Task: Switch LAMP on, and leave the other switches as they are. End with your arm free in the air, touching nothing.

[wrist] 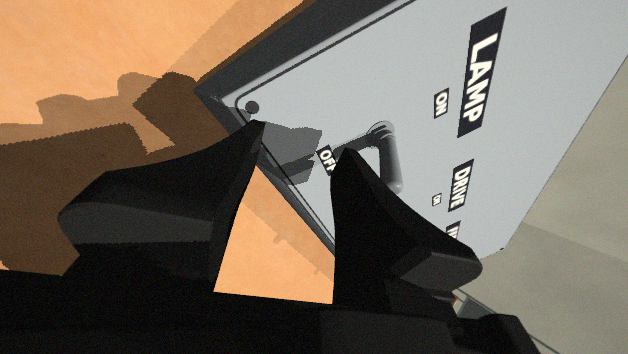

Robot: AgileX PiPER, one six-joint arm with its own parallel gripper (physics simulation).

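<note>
The LAMP switch lever (390, 162) is a grey rod that stands out from the pale panel (540, 125), between a small ON label (441, 103) and a partly covered OFF label (326, 159). Its tilt is hard to judge. The large LAMP label (482, 75) is beyond ON. My gripper (301, 151) is open, with nothing between its fingers. The right finger appears just left of the lever and covers part of OFF. The left fingertip shows over the panel's near edge. I cannot tell how far the fingers are from the panel.
The DRIVE label (460, 185) with its own small ON label (436, 199) lies lower on the panel. Another label (453, 230) is partly hidden by the right finger. A screw (252, 107) marks the panel's corner. Gripper shadows fall on the panel and the orange surface (75, 45).
</note>
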